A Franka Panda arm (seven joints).
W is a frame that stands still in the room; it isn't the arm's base.
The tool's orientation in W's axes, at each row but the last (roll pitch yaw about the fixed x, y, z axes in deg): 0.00, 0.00, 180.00; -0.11, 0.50, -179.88; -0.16, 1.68, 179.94; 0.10, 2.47, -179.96; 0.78, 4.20, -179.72; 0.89, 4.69, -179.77; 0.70, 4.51, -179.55
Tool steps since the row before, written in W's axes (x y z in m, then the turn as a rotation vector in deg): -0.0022, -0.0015, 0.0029, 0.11, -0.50, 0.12; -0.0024, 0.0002, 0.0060, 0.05, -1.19, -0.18; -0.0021, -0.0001, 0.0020, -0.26, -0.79, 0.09; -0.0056, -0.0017, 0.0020, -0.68, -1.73, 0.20; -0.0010, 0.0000, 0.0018, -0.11, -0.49, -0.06; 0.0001, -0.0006, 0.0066, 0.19, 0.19, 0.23; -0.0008, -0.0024, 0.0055, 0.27, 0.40, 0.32
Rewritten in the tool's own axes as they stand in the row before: 0.0022, 0.0015, 0.0029, -0.11, 0.50, 0.12; 0.0023, -0.0002, 0.0060, -0.05, 1.19, -0.18; 0.0020, 0.0001, 0.0021, 0.26, 0.79, 0.10; 0.0055, 0.0017, 0.0022, 0.67, 1.73, 0.23; 0.0009, 0.0000, 0.0019, 0.12, 0.49, -0.06; -0.0006, 0.0007, 0.0066, -0.21, -0.19, 0.22; 0.0004, 0.0025, 0.0055, -0.30, -0.39, 0.30
